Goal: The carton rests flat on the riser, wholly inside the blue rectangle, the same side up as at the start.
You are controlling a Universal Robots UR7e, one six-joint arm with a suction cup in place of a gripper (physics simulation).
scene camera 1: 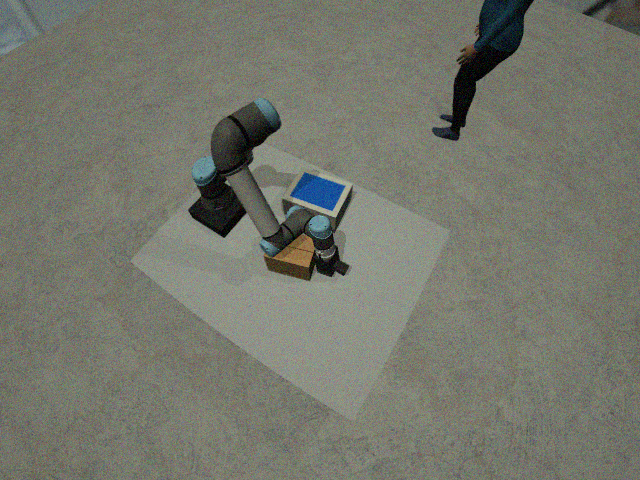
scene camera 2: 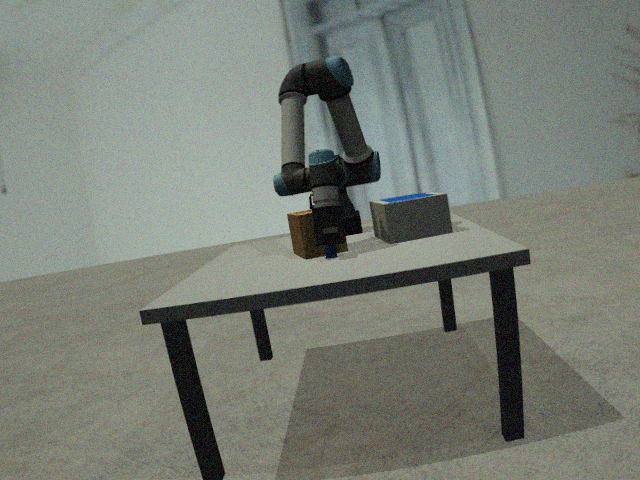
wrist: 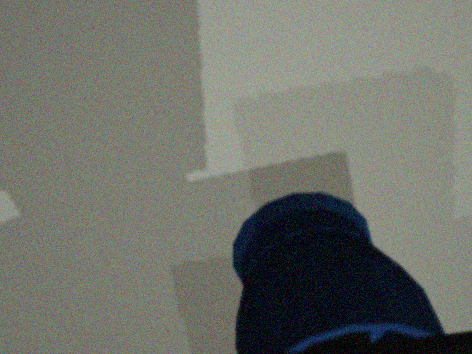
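Seen in the pictures: hand, tool point: [wrist: 295,233]; arm's base, link origin: [scene camera 1: 218,199].
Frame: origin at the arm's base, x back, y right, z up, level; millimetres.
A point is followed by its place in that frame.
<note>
The brown carton [scene camera 1: 288,267] {y 158, x -467, z 17 mm} [scene camera 2: 301,235] {y 142, x -547, z 5 mm} stands on the table beside the riser, its seamed top partly covered by the arm in scene camera 1. My gripper [scene camera 1: 326,270] {y 69, x -607, z -74 mm} [scene camera 2: 330,251] [wrist: 302,217] points down beside the carton, with the blue suction cup low at the table top. The cup is not on the carton's top and nothing hangs from it. The suction is on without a hold. The carton does not show in the wrist view. The grey riser [scene camera 1: 347,195] {y -244, x -536, z 47 mm} [scene camera 2: 413,222] {y -192, x -538, z -15 mm} bears the blue rectangle [scene camera 1: 318,191] {y -203, x -417, z 54 mm} [scene camera 2: 408,197] {y -209, x -431, z 54 mm}, with no carton on it.
The pale table [scene camera 1: 361,335] {y 254, x -828, z -66 mm} [scene camera 2: 356,284] {y 41, x -977, z -79 mm} bears the arm's dark base [scene camera 1: 219,211] {y 55, x -52, z 7 mm}, left of the riser in scene camera 1. The lower arm and wrist pass above the carton. A person [scene camera 1: 465,93] stands on the floor beyond the table. Shadows cross the table in the wrist view.
</note>
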